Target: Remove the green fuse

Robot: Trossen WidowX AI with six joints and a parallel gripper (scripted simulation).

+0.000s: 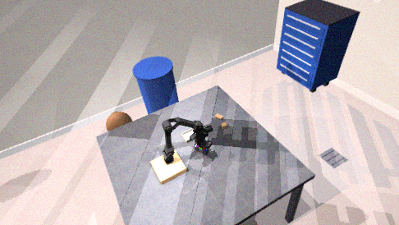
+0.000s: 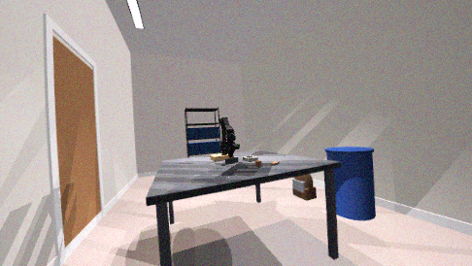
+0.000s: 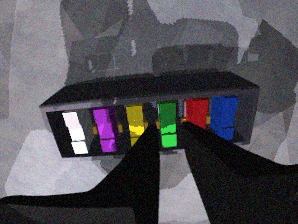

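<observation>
Right now my gripper tip is 2 cm above the green fuse. The rest, counted from my gripper tip: white tray 20 cm to the left, 4 cm below.
</observation>
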